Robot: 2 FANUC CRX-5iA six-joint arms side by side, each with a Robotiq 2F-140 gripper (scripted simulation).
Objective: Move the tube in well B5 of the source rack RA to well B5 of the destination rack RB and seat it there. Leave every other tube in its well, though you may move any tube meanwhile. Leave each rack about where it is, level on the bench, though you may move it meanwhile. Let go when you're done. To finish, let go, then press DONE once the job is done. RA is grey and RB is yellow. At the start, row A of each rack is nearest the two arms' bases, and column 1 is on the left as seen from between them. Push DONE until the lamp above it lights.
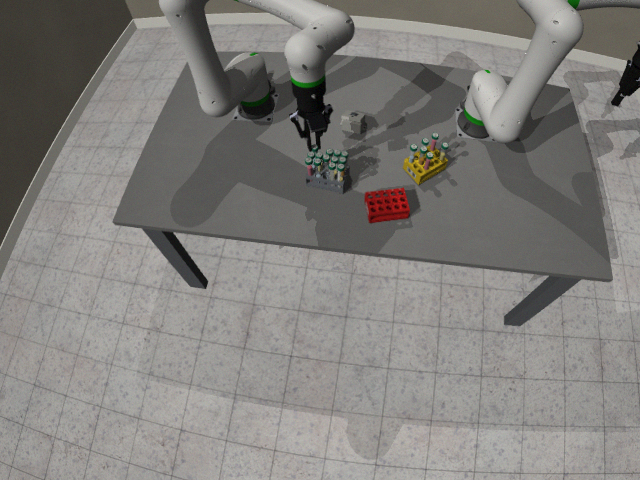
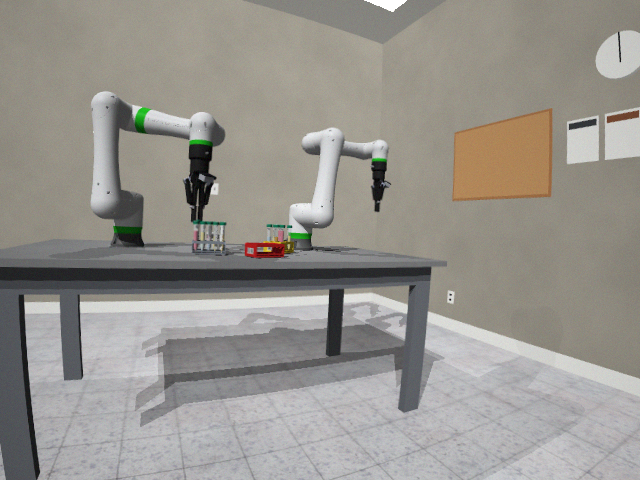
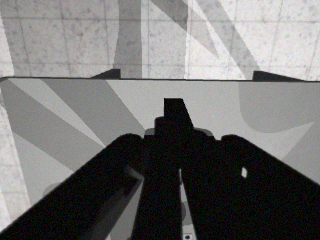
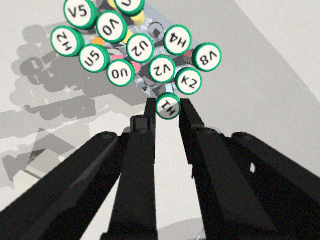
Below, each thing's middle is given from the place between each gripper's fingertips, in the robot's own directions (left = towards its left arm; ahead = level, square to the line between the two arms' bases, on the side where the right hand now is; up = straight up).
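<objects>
The small pale box [image 4: 39, 166] is 11 cm below my right hand, 22 cm behind it and 11 cm to the left of it. The red rack [image 1: 390, 213] is 14 cm ahead of my right hand, 25 cm to the left of it and 13 cm below it, and the yellow rack RB [image 1: 438, 166] is 5 cm behind my right hand, 37 cm to the left of it and 13 cm below it.
From my left hand, the small pale box is 980 mm to the right, 60 mm ahead and 220 mm below. The red rack is 420 mm ahead of my left hand, 840 mm to the right of it and 240 mm below it. My left gripper itself is 240 mm above the yellow rack RB, 710 mm to the left of it and 240 mm short of it.
</objects>
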